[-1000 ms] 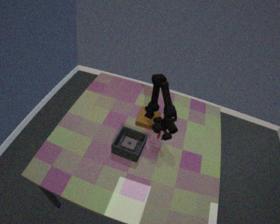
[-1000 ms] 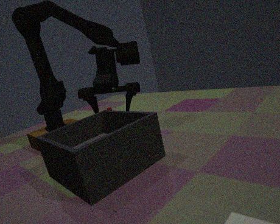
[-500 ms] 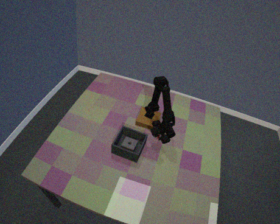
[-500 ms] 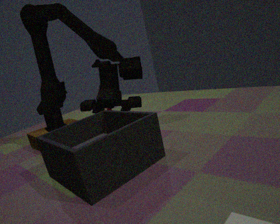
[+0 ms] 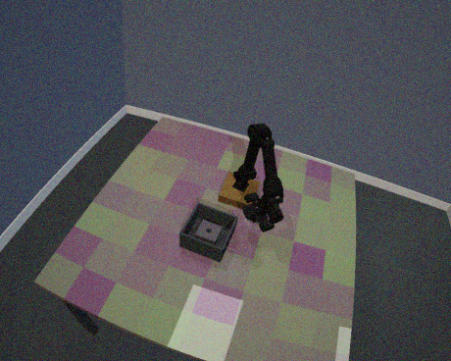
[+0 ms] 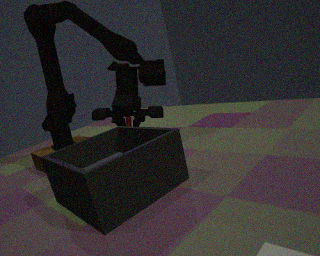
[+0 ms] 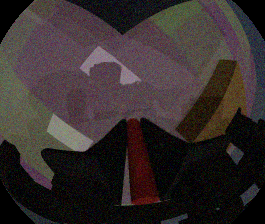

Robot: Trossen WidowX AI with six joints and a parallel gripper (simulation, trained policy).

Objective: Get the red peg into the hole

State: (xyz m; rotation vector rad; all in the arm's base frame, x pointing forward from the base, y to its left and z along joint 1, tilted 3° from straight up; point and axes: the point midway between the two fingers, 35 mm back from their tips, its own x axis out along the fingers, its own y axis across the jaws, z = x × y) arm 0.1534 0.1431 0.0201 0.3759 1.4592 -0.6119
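Now: gripper tip 18 cm short of the grey plate, 14 cm to the left of it and 2 cm below it. Round my gripper tip: dark box (18 cm ahead, 14 cm to the right); then red peg (3 cm above, 1 cm to the left).
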